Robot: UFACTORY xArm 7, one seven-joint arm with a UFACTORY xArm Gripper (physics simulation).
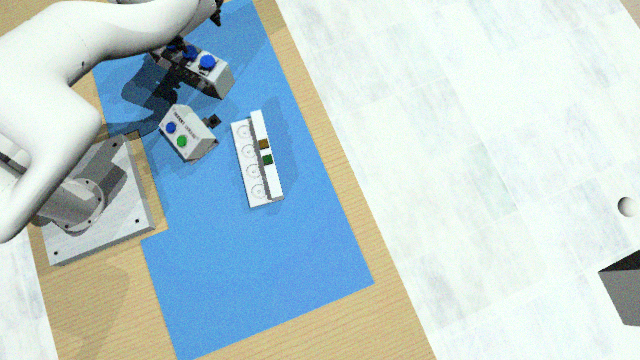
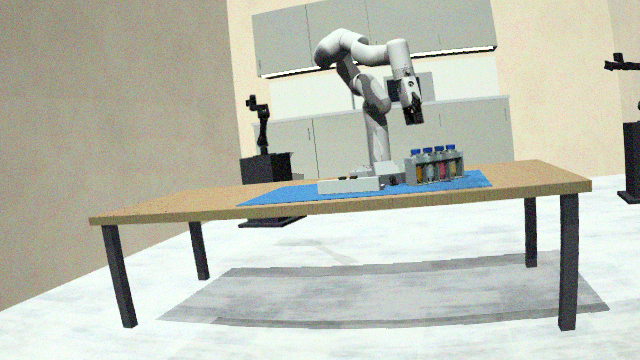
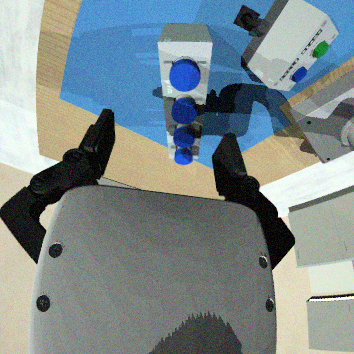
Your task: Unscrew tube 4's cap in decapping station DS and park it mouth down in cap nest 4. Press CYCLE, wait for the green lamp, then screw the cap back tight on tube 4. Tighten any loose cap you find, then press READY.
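Frame: origin at the arm's base, x ahead, y left, z up, level; millimetres.
Where they show: gripper, fingertip midpoint: (image 1: pixel 199 35) (image 2: pixel 415 124) (image 3: pixel 168 133); arm's base at its link origin: (image 1: pixel 79 204).
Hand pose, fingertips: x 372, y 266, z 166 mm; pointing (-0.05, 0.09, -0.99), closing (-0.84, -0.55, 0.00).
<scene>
Each offset is from my fingertips to the top centre of the thing. "spot": to the spot under its first point. Level surfaces: height alone.
A grey-white rack @[spot: 18 mm ahead, 31 mm right, 172 mm down] (image 1: pixel 226 84) (image 2: pixel 411 176) (image 3: pixel 185 34) holds a row of tubes with blue caps. All caps that show sit on their tubes; tube numbers and cap tightness cannot be read. My gripper (image 2: pixel 414 120) (image 3: pixel 168 133) is open and empty, above the rack and apart from it. A white block @[58 mm ahead, 234 mm right, 153 mm down] (image 1: pixel 259 191) (image 2: pixel 350 187) has a row of ringed circles, with no cap on them. A brown square @[spot: 83 mm ahead, 215 mm right, 152 mm down] (image 1: pixel 263 144) and a dark green square @[spot: 86 mm ahead, 253 mm right, 153 mm down] (image 1: pixel 267 159) sit on its raised strip. A light box @[93 mm back, 141 mm right, 122 mm down] (image 1: pixel 200 145) (image 3: pixel 280 42) carries a green button @[101 mm back, 171 mm right, 131 mm down] (image 1: pixel 182 141) (image 3: pixel 320 49) and a blue button @[123 mm back, 132 mm right, 131 mm down] (image 1: pixel 170 127) (image 3: pixel 299 74).
A small dark block @[spot: 30 mm back, 112 mm right, 199 mm down] (image 1: pixel 214 121) (image 3: pixel 247 18) sits beside the button box. The rack, box and white block stand on a blue mat @[206 mm down] (image 1: pixel 260 260) on the wooden table @[209 mm down] (image 1: pixel 320 327) (image 2: pixel 165 205). The arm's base plate (image 1: pixel 125 220) is at the mat's edge.
</scene>
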